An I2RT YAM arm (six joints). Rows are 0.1 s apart.
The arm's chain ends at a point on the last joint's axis. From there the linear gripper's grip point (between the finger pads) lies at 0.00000 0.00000 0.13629 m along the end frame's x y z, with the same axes.
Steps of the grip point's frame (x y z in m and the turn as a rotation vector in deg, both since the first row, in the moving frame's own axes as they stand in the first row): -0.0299 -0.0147 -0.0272 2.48 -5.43 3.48; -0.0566 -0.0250 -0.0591 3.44 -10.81 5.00; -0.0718 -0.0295 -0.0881 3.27 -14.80 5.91; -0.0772 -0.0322 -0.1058 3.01 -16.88 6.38; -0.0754 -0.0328 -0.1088 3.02 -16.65 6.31; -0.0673 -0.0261 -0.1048 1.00 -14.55 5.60
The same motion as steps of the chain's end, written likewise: -0.0172 -0.0084 -0.0265 2.48 -5.43 3.48; -0.0314 -0.0158 -0.0564 3.44 -10.81 5.00; -0.0375 -0.0200 -0.0834 3.27 -14.80 5.91; -0.0381 -0.0229 -0.0997 3.01 -16.88 6.38; -0.0368 -0.0236 -0.1029 3.02 -16.65 6.31; -0.0332 -0.0221 -0.1004 1.00 -14.55 5.60
